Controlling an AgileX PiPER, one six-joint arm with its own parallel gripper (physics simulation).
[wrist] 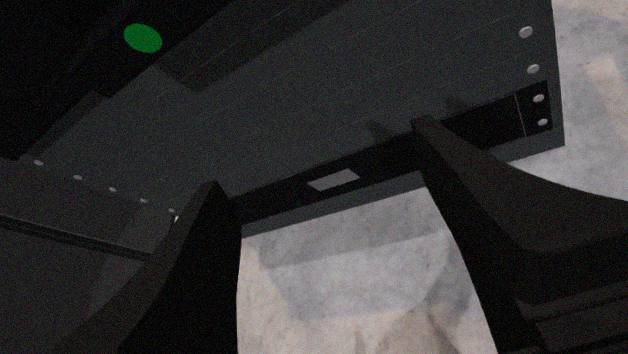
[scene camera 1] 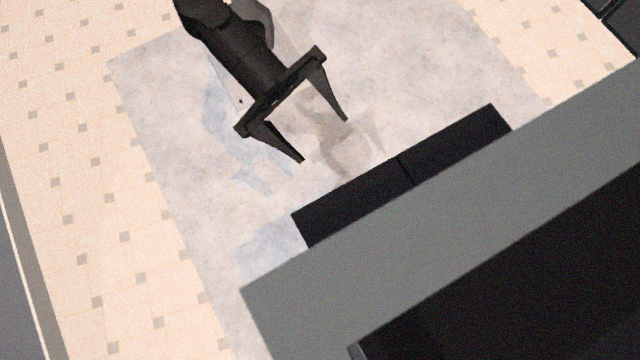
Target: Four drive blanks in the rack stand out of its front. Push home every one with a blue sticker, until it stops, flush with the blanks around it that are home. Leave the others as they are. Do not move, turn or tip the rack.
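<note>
The rack (scene camera 1: 450, 220) (wrist: 544, 50) shows a broad grey top in the scene view and a dark grey front with fine seams in the wrist view. In the scene view, a left dark block (scene camera 1: 355, 200) and a right dark block (scene camera 1: 455, 142) stand out of its front, parted by a thin line. In the wrist view, a round green sticker (wrist: 143, 38) is on a dark face at the upper left. No blue sticker shows. My gripper (scene camera 1: 324, 141) (wrist: 317, 171) is open and empty, apart from the blocks in the scene view.
A black strip with a pale label (wrist: 333, 180) runs along the rack's lower edge, partly behind the fingers. Silver screws (wrist: 525, 32) line its right side. A dark surface (scene camera 1: 525, 270) lies beyond the grey top. A mottled pale mat (scene camera 1: 410, 65) lies over a tiled floor (scene camera 1: 30, 190).
</note>
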